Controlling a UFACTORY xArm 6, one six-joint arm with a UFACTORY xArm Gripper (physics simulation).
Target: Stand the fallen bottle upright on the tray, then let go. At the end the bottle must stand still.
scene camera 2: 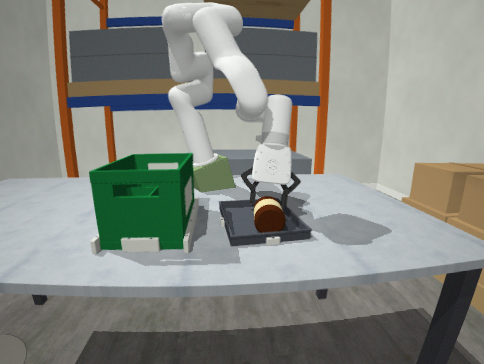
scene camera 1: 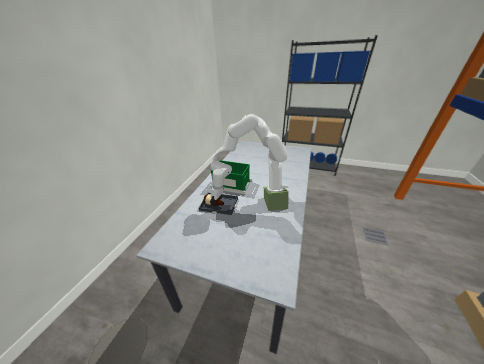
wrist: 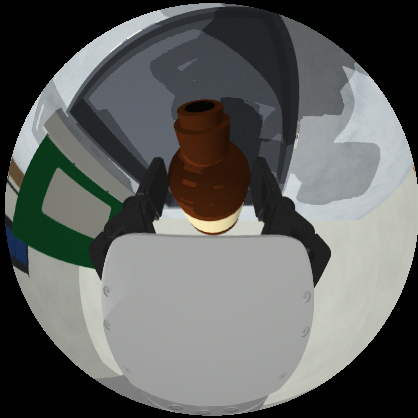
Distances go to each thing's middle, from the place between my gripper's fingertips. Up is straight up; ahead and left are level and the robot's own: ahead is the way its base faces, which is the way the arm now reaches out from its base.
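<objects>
Distances are counted from my hand: brown bottle (scene camera 2: 268,215), 10 mm to the right, 20 mm ahead; green crate (scene camera 2: 130,201), 40 mm behind, 300 mm to the right, 40 mm above; dark tray (scene camera 2: 238,215), 10 mm behind, 20 mm to the right, 30 mm below.
</objects>
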